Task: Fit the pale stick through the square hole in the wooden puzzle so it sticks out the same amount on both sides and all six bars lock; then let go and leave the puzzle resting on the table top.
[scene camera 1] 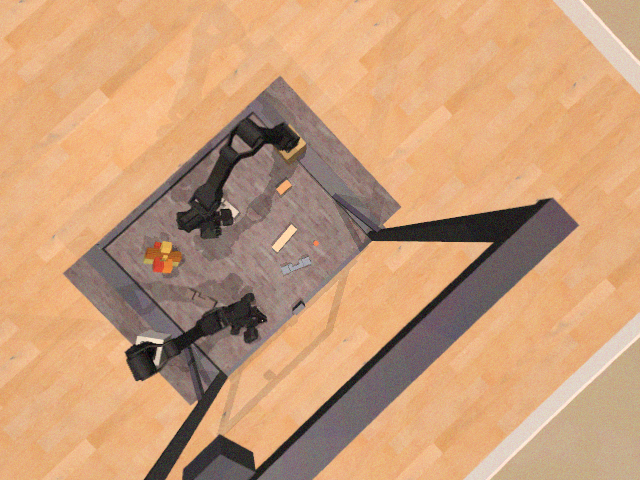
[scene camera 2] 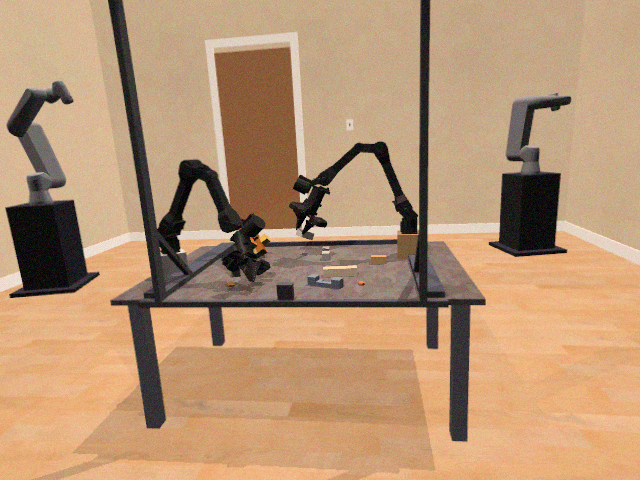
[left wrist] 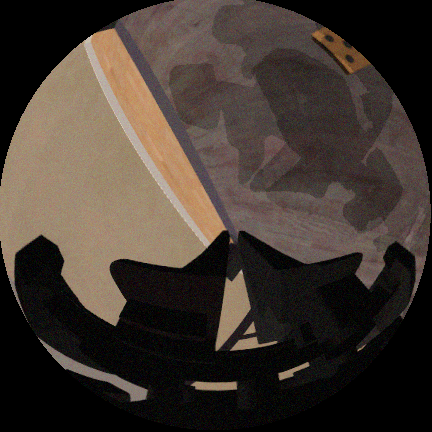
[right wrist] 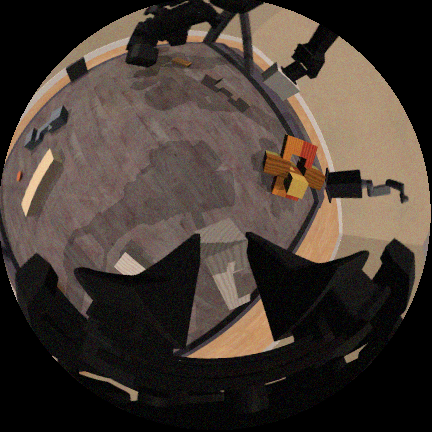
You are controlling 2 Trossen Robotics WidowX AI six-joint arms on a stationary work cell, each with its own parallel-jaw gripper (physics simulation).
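Frame: origin at the left arm's base, x ahead, y left, z up, level; millimetres.
Seen in the pictures: left gripper, fingertip midpoint: (scene camera 1: pixel 266 319) (scene camera 2: pixel 251 281) (left wrist: pixel 232 235); right gripper, fingertip midpoint: (scene camera 2: pixel 299 232) (right wrist: pixel 222 238); left arm's base, link origin: (scene camera 1: pixel 148 350) (right wrist: pixel 287 74); right arm's base, link origin: (scene camera 1: pixel 288 142) (scene camera 2: pixel 409 232).
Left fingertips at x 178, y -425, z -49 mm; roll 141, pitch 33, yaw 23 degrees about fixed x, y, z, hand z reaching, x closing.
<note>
Pixels of each thing's middle, then the offset from my left fingertips to it. "*": a spot on its surface instead. Level surfaces: height alone.
- wooden puzzle, surface spot: (right wrist: pixel 294 169) (scene camera 1: pixel 162 256) * dx +188, dy +446, dz +22 mm
- pale stick, body centre: (right wrist: pixel 38 183) (scene camera 2: pixel 340 271) (scene camera 1: pixel 284 238) dx +340, dy -15, dz -29 mm
- pale grey wooden block, body centre: (right wrist: pixel 229 276) (scene camera 2: pixel 305 234) dx +375, dy +321, dz +53 mm
- grey notched piece, body centre: (scene camera 2: pixel 325 281) (scene camera 1: pixel 296 265) dx +236, dy -81, dz -29 mm
- small dark cube, body centre: (left wrist: pixel 231 262) (scene camera 2: pixel 285 290) (scene camera 1: pixel 298 307) dx +66, dy -122, dz -13 mm
- orange block, body centre: (scene camera 2: pixel 378 259) (scene camera 1: pixel 284 187) dx +549, dy +24, dz -30 mm
- table, surface height: dz -45 mm
The wooden puzzle (scene camera 1: pixel 164 256) (right wrist: pixel 294 169), a cross of orange, red and yellow bars with a square hole, rests near the table's edge. In scene camera 2 the puzzle (scene camera 2: pixel 260 241) is partly hidden behind my left gripper. The pale stick (scene camera 1: pixel 284 238) (scene camera 2: pixel 340 269) (right wrist: pixel 38 187) lies flat mid-table, far from both grippers. My right gripper (scene camera 1: pixel 223 216) (scene camera 2: pixel 309 230) (right wrist: pixel 222 238) is shut on a pale grey wooden block (right wrist: pixel 225 246) and hangs above the table. My left gripper (scene camera 1: pixel 252 324) (scene camera 2: pixel 250 269) (left wrist: pixel 232 235) is shut on nothing, low over the table's front edge.
A grey notched piece (scene camera 1: pixel 296 266) (scene camera 2: pixel 325 281) (right wrist: pixel 44 127), a small dark cube (scene camera 1: pixel 298 308) (scene camera 2: pixel 285 290), an orange block (scene camera 1: pixel 284 186) (scene camera 2: pixel 378 258) and an orange dotted tile (left wrist: pixel 340 50) lie on the table (scene camera 2: pixel 454 278). Black frame posts (scene camera 2: pixel 424 154) stand at the table's front corners.
</note>
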